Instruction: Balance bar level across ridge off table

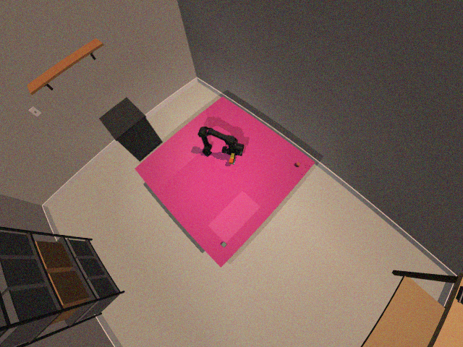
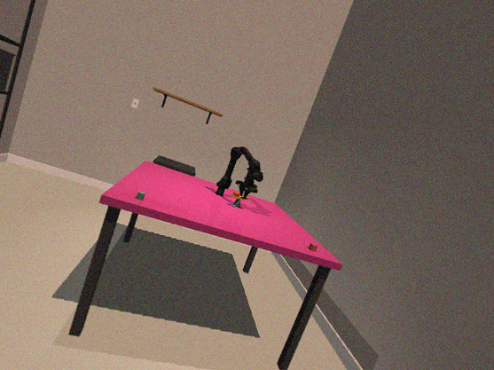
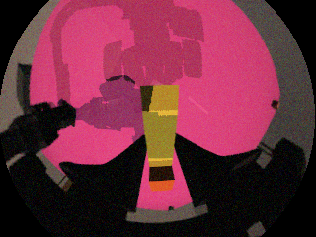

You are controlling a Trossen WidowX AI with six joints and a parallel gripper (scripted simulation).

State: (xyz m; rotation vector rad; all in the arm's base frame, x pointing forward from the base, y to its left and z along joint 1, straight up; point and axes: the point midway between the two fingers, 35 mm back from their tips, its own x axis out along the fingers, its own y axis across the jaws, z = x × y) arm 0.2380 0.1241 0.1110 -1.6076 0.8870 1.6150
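Right now the bar is 2 cm ahead of my gripper tip, 3 cm to the right of it and 1 cm above it. Also, from my gripper tip: small orange block (50 cm ahead, 38 cm to the left, 6 cm below); then small green block (50 cm ahead, 62 cm to the right, 6 cm below).
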